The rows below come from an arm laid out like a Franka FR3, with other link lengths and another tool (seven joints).
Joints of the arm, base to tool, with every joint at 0 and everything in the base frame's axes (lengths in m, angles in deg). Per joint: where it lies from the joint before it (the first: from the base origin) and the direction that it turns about. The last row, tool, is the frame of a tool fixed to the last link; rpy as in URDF.
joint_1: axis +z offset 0 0 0.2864
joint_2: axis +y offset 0 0 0
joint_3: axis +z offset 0 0 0.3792
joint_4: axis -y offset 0.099 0 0
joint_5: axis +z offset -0.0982 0 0.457
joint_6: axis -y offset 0 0 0
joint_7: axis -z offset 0.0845 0 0
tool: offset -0.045 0.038 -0.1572 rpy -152.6 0 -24.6
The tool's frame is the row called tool.
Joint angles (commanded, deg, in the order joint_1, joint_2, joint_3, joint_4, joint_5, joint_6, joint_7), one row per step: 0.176 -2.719 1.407 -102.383 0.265 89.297 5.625; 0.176 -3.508 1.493 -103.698 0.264 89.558 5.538; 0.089 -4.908 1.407 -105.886 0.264 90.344 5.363; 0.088 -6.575 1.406 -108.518 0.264 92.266 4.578; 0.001 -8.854 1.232 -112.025 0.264 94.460 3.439; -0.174 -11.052 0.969 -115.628 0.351 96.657 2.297; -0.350 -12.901 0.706 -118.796 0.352 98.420 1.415; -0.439 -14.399 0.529 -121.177 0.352 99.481 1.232; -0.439 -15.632 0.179 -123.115 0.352 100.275 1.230; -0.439 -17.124 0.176 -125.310 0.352 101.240 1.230; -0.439 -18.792 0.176 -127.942 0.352 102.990 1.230; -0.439 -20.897 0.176 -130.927 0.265 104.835 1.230; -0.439 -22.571 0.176 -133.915 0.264 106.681 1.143
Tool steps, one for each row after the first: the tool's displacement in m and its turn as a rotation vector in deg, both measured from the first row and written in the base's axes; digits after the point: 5 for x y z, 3 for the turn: -0.00602 0.00069 -0.00329 -0.017 0.265 0.169; -0.01521 -0.00127 -0.00798 -0.015 0.267 0.162; -0.02421 -0.00199 -0.01379 0.103 -0.689 0.922; -0.03756 -0.00554 -0.02154 0.274 -1.654 1.773; -0.05103 -0.01044 -0.03134 0.536 -2.447 2.430; -0.06323 -0.01523 -0.04124 0.684 -2.894 2.855; -0.07343 -0.01780 -0.04815 0.726 -3.074 2.766; -0.08188 -0.02095 -0.05384 0.797 -3.168 2.422; -0.09191 -0.02094 -0.05977 0.784 -3.430 2.414; -0.10199 -0.02091 -0.06795 0.755 -4.215 2.409; -0.11457 -0.02109 -0.07602 0.640 -5.177 2.438; -0.12610 -0.02113 -0.08779 0.628 -5.709 2.519
